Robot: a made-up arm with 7 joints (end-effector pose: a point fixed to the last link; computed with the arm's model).
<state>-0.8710 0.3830 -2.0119 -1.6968 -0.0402 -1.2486 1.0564</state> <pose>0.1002 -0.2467 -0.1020 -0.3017 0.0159 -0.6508</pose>
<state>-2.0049 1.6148 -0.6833 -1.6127 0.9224 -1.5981 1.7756</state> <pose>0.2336 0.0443 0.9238 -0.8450 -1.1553 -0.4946</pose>
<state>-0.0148 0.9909 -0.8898 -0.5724 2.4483 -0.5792 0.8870</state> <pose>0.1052 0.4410 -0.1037 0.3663 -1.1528 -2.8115</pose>
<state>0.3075 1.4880 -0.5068 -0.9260 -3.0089 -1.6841 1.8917</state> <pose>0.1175 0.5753 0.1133 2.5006 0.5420 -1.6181</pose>
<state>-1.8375 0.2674 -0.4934 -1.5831 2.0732 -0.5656 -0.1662</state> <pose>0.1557 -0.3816 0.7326 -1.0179 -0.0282 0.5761</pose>
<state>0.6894 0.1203 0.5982 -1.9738 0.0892 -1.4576 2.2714</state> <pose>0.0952 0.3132 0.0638 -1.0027 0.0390 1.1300</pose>
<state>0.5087 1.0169 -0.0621 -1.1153 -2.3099 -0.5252 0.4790</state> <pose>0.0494 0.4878 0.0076 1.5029 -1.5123 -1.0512</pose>
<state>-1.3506 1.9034 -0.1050 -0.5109 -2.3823 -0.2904 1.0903</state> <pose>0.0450 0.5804 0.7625 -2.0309 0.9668 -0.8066</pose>
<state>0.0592 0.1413 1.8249 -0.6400 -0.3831 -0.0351 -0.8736</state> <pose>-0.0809 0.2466 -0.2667 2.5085 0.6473 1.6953</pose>
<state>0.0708 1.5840 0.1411 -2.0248 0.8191 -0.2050 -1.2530</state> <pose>0.3792 0.1451 0.3319 0.8329 -2.8365 0.9213</pose>
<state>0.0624 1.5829 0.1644 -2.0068 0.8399 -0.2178 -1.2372</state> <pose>0.3827 0.1491 0.3459 0.8247 -2.8292 0.9868</pose>
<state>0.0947 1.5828 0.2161 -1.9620 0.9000 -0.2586 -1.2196</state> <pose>0.3843 0.1665 0.3584 0.8354 -2.7802 1.1103</pose>
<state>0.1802 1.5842 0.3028 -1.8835 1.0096 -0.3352 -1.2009</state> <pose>0.3818 0.2015 0.3693 0.8694 -2.6809 1.3083</pose>
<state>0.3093 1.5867 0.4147 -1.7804 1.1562 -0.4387 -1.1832</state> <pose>0.3725 0.2503 0.3795 0.9219 -2.5490 1.5628</pose>
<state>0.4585 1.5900 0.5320 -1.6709 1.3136 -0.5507 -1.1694</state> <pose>0.3561 0.3036 0.3899 -0.9567 2.3473 -1.7783</pose>
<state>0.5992 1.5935 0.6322 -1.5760 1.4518 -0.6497 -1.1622</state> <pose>0.3365 0.3504 0.3989 -0.9699 2.1338 -1.8999</pose>
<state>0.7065 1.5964 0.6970 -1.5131 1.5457 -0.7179 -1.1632</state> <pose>0.3197 0.3821 0.4023 -0.9856 1.9892 -1.9448</pose>
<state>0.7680 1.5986 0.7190 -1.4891 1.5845 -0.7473 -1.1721</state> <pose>0.3102 0.3962 0.3969 -1.0198 1.9371 -1.9418</pose>
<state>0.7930 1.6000 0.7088 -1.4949 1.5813 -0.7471 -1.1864</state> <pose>0.3070 0.3970 0.3841 -1.0704 1.9547 -1.9155</pose>
